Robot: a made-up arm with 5 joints. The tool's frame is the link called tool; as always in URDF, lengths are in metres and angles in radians.
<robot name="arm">
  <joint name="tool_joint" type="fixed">
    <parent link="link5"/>
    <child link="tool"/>
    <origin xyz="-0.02 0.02 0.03" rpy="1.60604 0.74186 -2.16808"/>
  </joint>
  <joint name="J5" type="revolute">
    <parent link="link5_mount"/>
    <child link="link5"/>
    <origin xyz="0.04 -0.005 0.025" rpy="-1.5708 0 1.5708"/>
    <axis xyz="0 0 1"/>
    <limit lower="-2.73" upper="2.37"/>
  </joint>
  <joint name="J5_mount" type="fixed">
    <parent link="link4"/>
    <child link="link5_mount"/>
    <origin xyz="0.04 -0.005 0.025"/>
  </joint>
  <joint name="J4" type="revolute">
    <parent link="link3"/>
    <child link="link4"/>
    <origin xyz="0.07 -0.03 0"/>
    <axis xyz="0 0 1"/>
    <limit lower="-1" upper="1.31"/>
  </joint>
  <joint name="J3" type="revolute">
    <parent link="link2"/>
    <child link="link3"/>
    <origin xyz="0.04 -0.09 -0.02"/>
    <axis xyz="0 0 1"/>
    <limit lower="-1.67" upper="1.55"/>
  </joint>
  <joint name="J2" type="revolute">
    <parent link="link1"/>
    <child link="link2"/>
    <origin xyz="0.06 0.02 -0.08" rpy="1.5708 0 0"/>
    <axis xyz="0 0 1"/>
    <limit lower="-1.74" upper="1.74"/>
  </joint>
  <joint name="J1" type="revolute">
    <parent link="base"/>
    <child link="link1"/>
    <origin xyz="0.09 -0.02 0.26" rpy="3.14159 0 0"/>
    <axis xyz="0 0 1"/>
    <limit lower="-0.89" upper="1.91"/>
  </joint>
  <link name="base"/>
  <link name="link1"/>
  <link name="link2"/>
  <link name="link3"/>
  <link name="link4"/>
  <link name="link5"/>
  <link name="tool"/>
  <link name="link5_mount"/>
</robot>
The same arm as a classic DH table. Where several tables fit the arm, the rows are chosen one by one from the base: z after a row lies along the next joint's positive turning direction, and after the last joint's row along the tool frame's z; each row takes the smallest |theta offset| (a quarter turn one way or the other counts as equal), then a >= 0, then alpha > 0; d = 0 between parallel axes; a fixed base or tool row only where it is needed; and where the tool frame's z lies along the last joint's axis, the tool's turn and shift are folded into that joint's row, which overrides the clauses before.
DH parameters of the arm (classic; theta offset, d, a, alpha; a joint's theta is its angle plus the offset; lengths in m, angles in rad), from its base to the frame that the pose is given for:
base (fixed): -0.2187 0.0000 0.0922 3.1416
J1: -0.2187 -0.3400 0.0600 1.5708
J2: -1.1526 0.0000 0.0985 0.0000
J3: 0.7477 0.0000 0.0762 0.0000
J4: -1.1659 0.0100 0.0100 1.5708
J5: 0.9497 -0.0493 -0.0046 1.5968
tool (fixed): -0.7422 0.0279 0.0000 0.0000
Joint limits (rad, base to tool): -0.8900..1.9100 -1.7400..1.7400 -1.6700..1.5500 -1.0000..1.3100 -2.7300..2.3700

